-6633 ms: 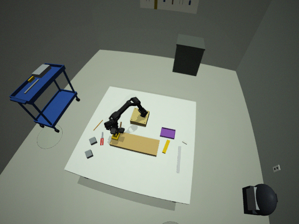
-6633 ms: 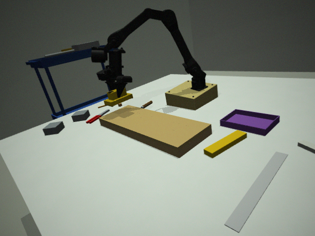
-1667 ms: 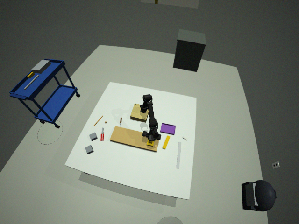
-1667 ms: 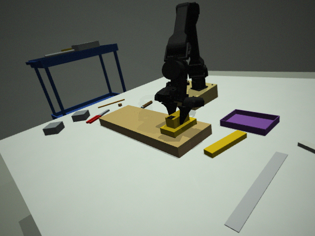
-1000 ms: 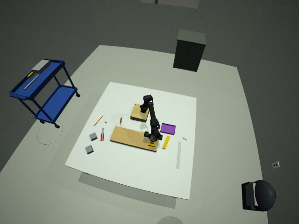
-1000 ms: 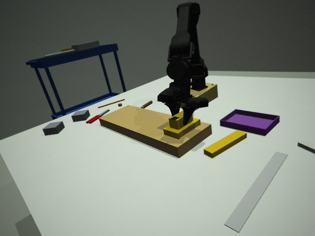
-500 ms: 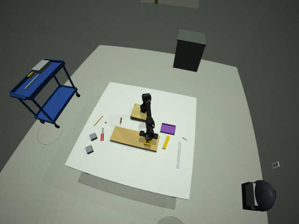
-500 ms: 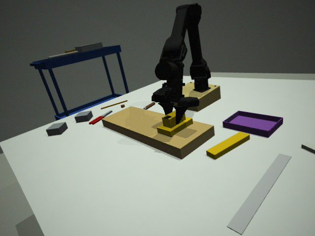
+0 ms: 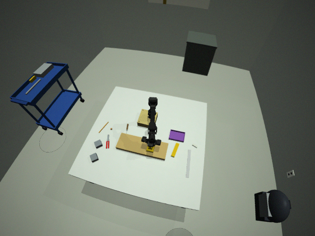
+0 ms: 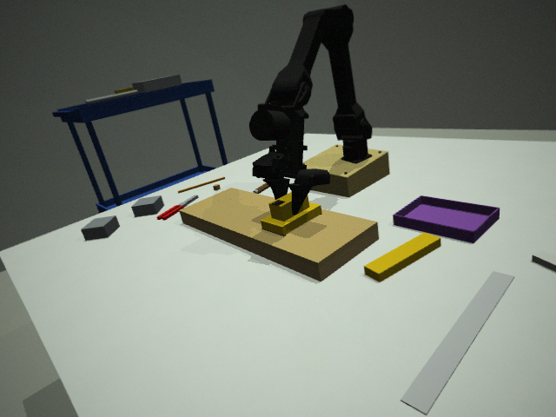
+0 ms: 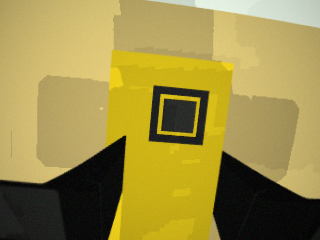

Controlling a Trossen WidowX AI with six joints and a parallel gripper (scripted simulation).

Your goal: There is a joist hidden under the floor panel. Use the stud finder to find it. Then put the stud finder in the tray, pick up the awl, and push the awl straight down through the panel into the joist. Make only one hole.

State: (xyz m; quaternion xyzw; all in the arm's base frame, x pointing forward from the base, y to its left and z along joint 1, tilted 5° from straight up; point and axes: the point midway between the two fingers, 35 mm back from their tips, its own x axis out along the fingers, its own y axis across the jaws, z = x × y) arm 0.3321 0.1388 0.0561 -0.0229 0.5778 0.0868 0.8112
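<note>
Now: the purple tray 250 mm behind my gripper tip, 200 mm to the left of it and 50 mm below it. The rest, counted from my gripper tip: yellow bar (90 mm behind, 240 mm to the left, 60 mm below); then awl (110 mm behind, 340 mm to the right, 60 mm below); then yellow stud finder (10 mm ahead, 20 mm above).
</note>
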